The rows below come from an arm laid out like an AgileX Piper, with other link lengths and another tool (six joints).
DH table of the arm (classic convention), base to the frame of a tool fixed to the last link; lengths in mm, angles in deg. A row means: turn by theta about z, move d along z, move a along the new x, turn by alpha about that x. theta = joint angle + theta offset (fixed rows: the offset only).
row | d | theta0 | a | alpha
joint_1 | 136.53 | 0 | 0 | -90
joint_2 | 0 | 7.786 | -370.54 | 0
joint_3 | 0 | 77.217 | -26.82 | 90
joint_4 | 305.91 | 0 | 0 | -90
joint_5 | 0 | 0 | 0 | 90
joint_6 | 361.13 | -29.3 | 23.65 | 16
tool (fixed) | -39.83 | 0 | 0 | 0
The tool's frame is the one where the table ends.
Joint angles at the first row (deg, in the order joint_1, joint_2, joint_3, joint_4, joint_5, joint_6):
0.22, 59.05, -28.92, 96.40, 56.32, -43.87
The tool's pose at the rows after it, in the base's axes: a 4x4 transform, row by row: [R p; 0 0 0 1], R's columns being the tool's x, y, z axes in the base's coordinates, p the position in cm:
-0.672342 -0.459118 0.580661 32.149; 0.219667 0.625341 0.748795 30.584; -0.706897 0.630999 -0.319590 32.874; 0 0 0 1
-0.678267 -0.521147 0.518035 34.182; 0.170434 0.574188 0.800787 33.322; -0.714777 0.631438 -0.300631 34.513; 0 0 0 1
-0.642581 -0.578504 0.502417 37.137; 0.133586 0.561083 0.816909 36.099; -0.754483 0.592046 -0.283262 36.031; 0 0 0 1
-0.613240 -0.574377 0.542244 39.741; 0.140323 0.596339 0.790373 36.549; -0.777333 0.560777 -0.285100 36.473; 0 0 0 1
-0.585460 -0.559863 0.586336 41.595; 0.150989 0.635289 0.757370 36.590; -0.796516 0.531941 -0.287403 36.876; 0 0 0 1
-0.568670 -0.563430 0.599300 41.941; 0.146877 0.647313 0.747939 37.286; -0.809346 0.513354 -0.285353 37.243; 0 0 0 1
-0.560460 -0.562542 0.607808 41.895; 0.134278 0.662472 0.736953 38.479; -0.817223 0.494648 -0.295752 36.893; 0 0 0 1
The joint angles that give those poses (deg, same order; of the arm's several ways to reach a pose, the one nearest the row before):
2.32, 69.94, -37.38, 96.40, 61.58, -43.46
5.91, 77.06, -45.26, 96.40, 63.15, -43.48
9.97, 82.85, -53.69, 96.40, 61.06, -44.28
11.21, 84.58, -57.17, 96.40, 57.27, -44.51
12.26, 84.84, -59.02, 96.40, 53.19, -44.64
13.84, 84.85, -60.02, 96.40, 50.85, -44.84
16.49, 84.84, -60.36, 96.40, 47.49, -45.11

